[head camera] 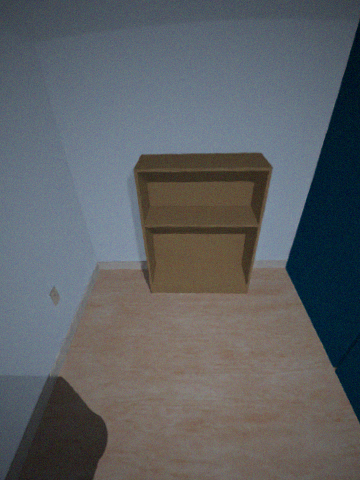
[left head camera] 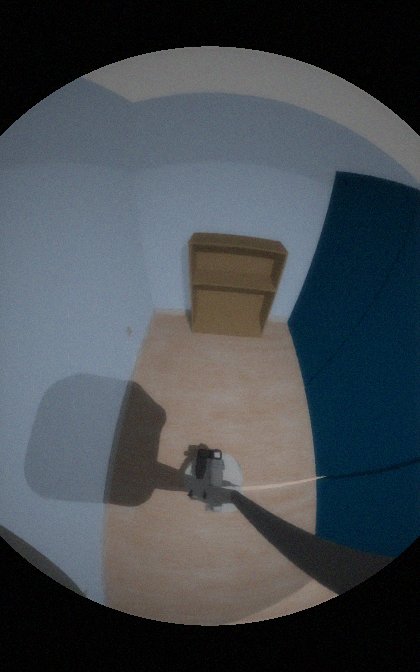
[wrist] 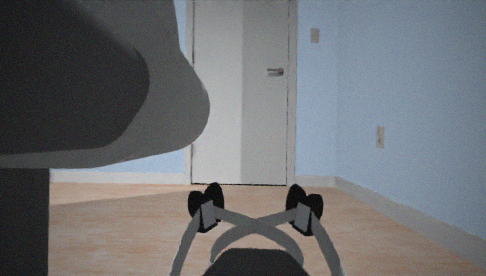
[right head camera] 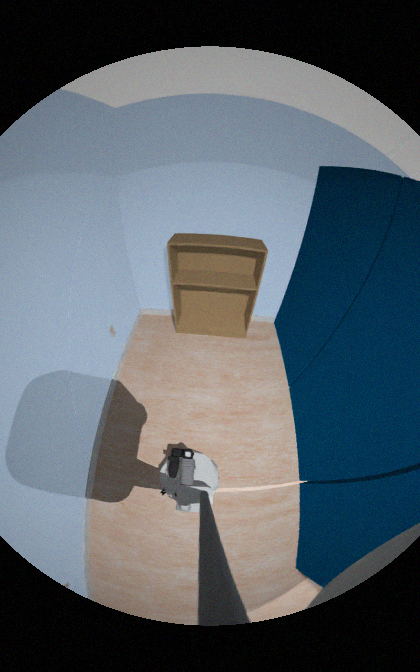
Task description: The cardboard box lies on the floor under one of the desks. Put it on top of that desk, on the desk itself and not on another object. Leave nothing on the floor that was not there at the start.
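Frame: origin at the robot's base, x back, y right, z up, level; metres.
Where they show: gripper, fingertip midpoint: (wrist: 254, 198).
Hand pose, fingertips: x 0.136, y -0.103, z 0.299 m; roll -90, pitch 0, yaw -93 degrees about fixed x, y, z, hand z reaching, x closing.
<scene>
After its pixels a point has its place.
The cardboard box and the desks do not show in any of the views. My gripper (wrist: 254, 198) @(x 0.136, y -0.103, z 0.299 m) is open in the wrist view, its two dark fingertips well apart with nothing between them. Behind the fingers the floor and a closed door show. In the two side head views the robot's own base and arm parts show from above, too small to tell the fingers.
A low brown bookshelf (head camera: 202, 216) @(x -1.563, y 0.144, z 0.648 m) (left head camera: 235, 288) (right head camera: 215, 288) stands against the far wall. A tall dark blue partition (head camera: 325, 225) @(x -1.413, y 0.937, z 0.646 m) (left head camera: 365, 350) (right head camera: 355, 350) runs along the right, a pale wall along the left. A closed door (wrist: 220, 100) @(x 1.980, y 0.071, z 0.653 m) with a handle shows in the wrist view.
</scene>
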